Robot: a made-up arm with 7 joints. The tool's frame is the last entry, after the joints.
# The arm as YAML. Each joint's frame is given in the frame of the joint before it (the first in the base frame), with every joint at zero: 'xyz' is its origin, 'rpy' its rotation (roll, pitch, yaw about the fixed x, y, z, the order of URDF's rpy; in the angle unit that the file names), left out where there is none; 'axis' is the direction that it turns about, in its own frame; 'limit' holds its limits. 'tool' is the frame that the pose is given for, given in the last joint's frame.
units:
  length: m
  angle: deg
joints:
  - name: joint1
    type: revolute
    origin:
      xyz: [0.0, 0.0, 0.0]
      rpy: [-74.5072, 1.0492, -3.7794]
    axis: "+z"
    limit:
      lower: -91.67
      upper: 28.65
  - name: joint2
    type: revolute
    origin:
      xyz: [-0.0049, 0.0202, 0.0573]
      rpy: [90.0, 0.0, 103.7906]
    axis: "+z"
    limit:
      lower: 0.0
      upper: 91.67
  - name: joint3
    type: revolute
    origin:
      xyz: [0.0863, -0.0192, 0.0]
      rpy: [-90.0, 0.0, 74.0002]
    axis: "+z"
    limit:
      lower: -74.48
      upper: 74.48
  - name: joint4
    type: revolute
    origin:
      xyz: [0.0, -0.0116, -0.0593]
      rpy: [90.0, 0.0, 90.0]
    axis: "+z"
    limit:
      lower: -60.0
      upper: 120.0
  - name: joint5
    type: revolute
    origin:
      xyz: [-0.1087, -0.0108, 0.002]
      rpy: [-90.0, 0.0, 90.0]
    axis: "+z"
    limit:
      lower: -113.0
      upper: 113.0
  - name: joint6
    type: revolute
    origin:
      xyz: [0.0, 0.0, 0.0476]
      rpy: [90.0, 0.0, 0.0]
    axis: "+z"
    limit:
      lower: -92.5
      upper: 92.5
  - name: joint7
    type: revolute
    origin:
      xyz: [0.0, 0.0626, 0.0]
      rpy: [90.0, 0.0, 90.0]
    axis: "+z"
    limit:
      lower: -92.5
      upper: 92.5
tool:
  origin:
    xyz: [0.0, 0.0, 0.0]
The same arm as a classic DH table. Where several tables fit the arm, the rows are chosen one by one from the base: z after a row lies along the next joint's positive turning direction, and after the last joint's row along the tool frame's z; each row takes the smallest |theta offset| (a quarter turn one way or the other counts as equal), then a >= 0, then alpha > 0; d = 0 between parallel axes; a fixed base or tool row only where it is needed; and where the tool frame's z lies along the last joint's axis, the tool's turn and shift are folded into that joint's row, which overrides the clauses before.
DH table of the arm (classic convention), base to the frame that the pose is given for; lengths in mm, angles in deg. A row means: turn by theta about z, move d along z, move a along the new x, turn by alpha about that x. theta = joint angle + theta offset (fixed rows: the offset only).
base (fixed): d 0.0; theta0 -4.07; a 0.0; alpha -74.51
joint1: d 57.3; theta0 -75.12; a -20.8; alpha -90.00
joint2: d 0.1; theta0 74.00; a -5.3; alpha 90.00
joint3: d -147.5; theta0 90.00; a 11.6; alpha -90.00
joint4: d 2.0; theta0 90.00; a 10.8; alpha 90.00
joint5: d 156.3; theta0 0.00; a 0.0; alpha -90.00
joint6: d 0.0; theta0 -90.00; a 62.6; alpha 90.00
joint7: d 0.0; theta0 0.00; a 0.0; alpha 0.00
Joint limits (deg, base to tool): -91.67..28.65 0.00..91.67 -74.48..74.48 -60.00..120.00 -113.00..113.00 -92.50..92.50 -92.50..92.50

